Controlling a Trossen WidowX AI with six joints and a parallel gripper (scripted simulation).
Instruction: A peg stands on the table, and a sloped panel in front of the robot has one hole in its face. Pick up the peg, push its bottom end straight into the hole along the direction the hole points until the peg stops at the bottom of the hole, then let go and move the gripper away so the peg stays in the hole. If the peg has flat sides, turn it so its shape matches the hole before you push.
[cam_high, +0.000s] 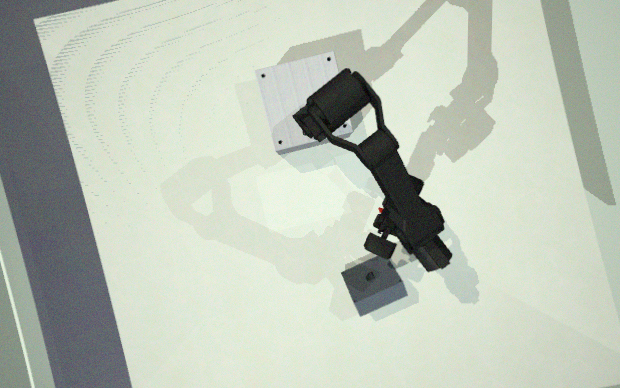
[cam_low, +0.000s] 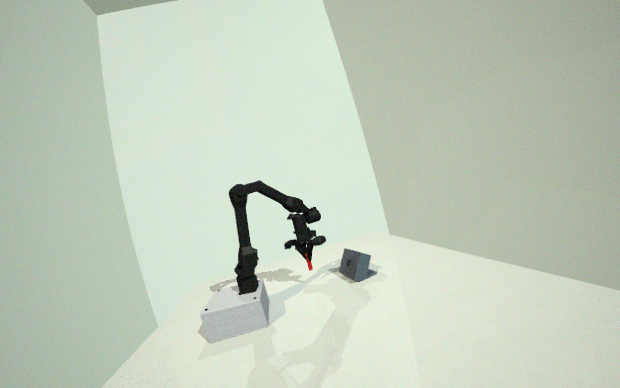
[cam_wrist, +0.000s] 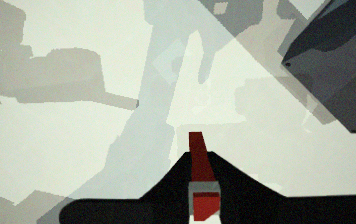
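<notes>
The panel lies 180 mm ahead of my gripper tip, 50 mm to the right of it and 50 mm below it. Also, from my gripper tip: peg 20 mm above.
</notes>
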